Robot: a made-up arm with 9 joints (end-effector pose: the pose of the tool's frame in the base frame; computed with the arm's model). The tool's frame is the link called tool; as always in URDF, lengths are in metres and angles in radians.
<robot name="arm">
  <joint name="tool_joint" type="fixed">
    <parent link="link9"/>
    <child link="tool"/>
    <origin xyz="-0.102 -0.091 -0.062" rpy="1.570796 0 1.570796"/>
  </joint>
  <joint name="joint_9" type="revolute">
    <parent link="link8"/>
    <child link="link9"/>
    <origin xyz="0.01 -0.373 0"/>
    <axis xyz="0 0 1"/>
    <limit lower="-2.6" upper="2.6"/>
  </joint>
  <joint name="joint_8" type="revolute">
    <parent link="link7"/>
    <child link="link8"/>
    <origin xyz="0.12 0.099 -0.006" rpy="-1.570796 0 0"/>
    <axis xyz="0 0 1"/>
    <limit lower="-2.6" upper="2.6"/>
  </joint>
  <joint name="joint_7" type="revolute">
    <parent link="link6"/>
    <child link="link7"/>
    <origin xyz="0.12 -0.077 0.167" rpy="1.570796 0 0"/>
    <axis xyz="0 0 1"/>
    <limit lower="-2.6" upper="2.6"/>
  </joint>
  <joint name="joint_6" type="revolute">
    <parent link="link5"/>
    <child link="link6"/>
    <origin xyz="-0.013 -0.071 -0.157" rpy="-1.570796 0 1.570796"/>
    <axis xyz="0 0 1"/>
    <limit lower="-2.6" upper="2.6"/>
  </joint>
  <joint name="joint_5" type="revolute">
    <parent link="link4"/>
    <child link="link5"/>
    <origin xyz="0.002 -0.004 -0.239" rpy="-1.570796 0 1.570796"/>
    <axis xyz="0 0 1"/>
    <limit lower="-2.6" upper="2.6"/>
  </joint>
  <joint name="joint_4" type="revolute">
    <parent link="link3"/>
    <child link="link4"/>
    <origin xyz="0.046 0.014 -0.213" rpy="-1.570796 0 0"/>
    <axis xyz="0 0 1"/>
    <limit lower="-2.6" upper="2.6"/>
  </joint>
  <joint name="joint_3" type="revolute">
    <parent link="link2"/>
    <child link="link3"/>
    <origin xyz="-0.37 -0.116 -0.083" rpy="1.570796 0 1.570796"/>
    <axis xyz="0 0 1"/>
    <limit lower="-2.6" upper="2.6"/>
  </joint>
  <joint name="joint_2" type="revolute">
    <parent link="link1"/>
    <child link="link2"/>
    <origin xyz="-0.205 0.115 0.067" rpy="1.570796 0 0"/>
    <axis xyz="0 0 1"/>
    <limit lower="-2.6" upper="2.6"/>
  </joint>
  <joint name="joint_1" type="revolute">
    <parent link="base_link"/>
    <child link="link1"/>
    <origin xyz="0 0 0.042" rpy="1.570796 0 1.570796"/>
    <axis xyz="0 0 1"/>
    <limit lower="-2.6" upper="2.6"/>
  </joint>
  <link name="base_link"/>
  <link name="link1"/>
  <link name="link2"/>
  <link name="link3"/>
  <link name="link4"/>
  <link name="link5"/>
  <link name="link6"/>
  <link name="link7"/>
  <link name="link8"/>
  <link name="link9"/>
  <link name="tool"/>
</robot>
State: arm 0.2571 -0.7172 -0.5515 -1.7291 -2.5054 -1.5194 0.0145 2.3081 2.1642
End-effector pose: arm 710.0 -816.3 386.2 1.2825 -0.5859 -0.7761
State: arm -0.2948 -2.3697 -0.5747 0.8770 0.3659 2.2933 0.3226 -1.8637 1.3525
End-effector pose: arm 517.6 174.6 512.6 -1.2730 1.4153 1.4184
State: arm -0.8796 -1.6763 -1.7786 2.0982 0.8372 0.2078 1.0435 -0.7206 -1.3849
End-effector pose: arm 652.4 -70.8 560.3 -0.3805 -1.1863 0.8972
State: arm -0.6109 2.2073 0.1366 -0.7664 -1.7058 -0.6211 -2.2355 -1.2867 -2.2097
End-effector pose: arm -461.0 550.9 451.4 -0.9349 -0.5836 1.3300
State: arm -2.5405 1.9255 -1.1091 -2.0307 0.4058 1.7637 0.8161 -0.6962 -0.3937
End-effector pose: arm -208.8 -267.7 -471.1 1.6542 -0.9207 1.4302
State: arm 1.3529 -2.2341 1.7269 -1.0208 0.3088 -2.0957 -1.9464 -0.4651 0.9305
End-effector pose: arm 685.6 -223.9 -379.9 -0.5010 -1.0013 -1.5664
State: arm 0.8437 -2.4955 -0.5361 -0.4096 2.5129 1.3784 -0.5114 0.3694 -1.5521
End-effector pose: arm 103.7 -41.3 388.3 0.9033 -2.3792 -0.5727
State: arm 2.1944 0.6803 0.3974 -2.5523 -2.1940 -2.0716 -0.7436 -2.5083 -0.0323
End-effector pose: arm 45.6 84.9 -724.9 0.4000 1.8000 -1.8945
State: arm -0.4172 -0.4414 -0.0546 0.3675 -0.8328 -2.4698 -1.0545 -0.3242 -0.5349
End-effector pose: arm 627.9 -43.9 517.1 -1.0270 2.5643 -0.4645
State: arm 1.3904 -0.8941 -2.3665 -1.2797 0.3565 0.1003 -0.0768 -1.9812 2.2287
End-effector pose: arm 411.6 -301.1 -404.3 0.0608 -2.0458 -1.1533
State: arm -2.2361 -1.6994 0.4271 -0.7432 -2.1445 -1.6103 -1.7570 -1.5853 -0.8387
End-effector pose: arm 787.1 427.4 -482.4 -0.9362 -2.5474 -0.8566
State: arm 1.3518 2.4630 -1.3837 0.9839 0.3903 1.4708 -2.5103 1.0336 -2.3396
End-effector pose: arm 26.3 -189.1 627.1 0.7962 1.0367 0.9167
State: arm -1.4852 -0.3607 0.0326 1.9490 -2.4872 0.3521 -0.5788 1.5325 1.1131
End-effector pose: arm -45.1 -193.0 1151.0 -0.8127 1.1754 1.3385
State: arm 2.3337 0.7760 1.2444 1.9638 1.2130 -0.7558 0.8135 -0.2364 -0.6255
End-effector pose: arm -292.2 -12.0 -404.9 0.4519 -0.0465 1.8935
